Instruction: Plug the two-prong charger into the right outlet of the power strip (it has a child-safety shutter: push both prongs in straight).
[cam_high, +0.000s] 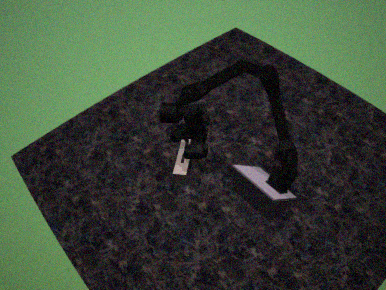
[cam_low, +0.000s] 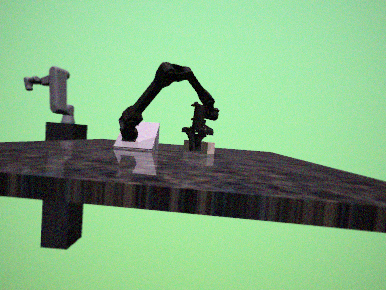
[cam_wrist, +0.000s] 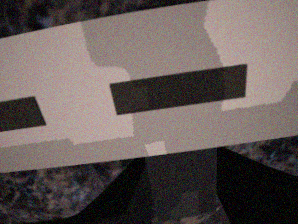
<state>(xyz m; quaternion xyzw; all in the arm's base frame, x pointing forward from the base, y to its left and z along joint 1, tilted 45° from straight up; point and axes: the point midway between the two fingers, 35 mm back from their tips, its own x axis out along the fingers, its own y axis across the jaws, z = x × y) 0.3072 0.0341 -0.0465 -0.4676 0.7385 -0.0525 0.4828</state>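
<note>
Now: the dark charger 1 cm ahead of my gripper tip, 1 cm to the left of it and 1 cm above it.
</note>
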